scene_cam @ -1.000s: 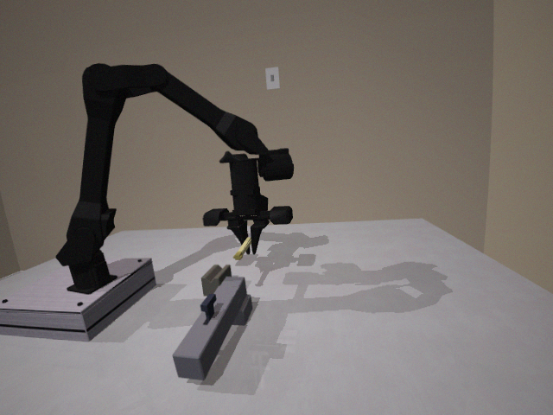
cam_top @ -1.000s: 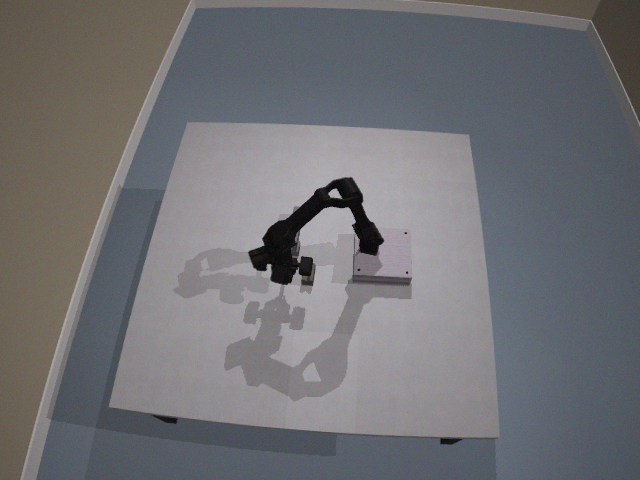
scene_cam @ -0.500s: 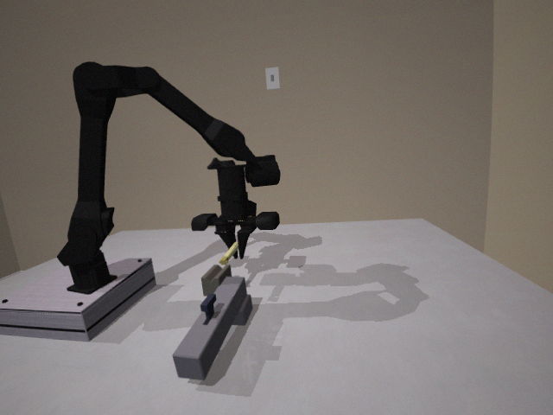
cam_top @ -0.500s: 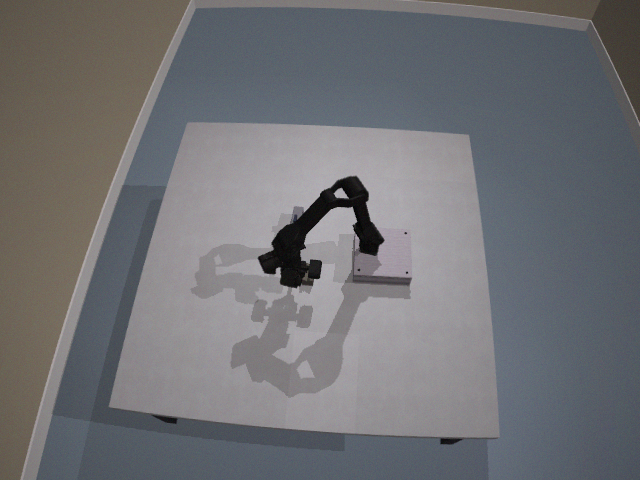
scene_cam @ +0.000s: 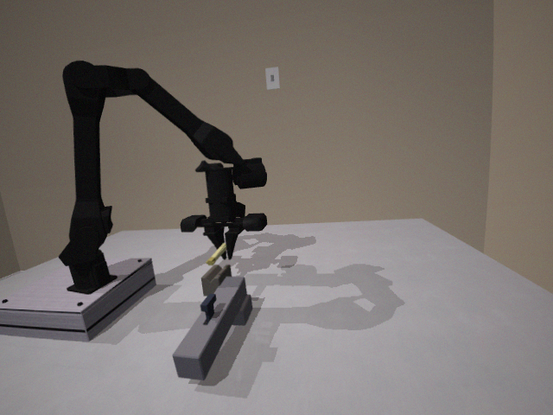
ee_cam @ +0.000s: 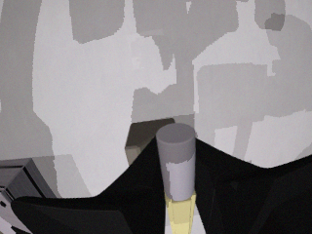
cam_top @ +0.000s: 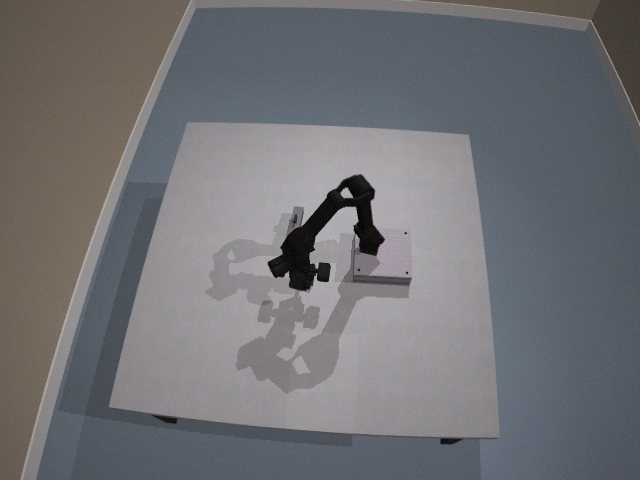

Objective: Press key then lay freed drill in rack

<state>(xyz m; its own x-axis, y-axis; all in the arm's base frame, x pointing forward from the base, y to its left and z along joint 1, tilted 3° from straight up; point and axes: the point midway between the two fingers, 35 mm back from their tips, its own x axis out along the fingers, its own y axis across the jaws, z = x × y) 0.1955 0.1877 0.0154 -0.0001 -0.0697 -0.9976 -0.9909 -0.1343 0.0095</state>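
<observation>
Right now the rack is 4 cm to the right of my gripper tip, 3 cm below it and 1 cm behind it. The rest, counted from my gripper tip: dark blue drill (22 cm to the right, 9 cm ahead); then grey housing block (20 cm to the right, 9 cm ahead, 2 cm below).
</observation>
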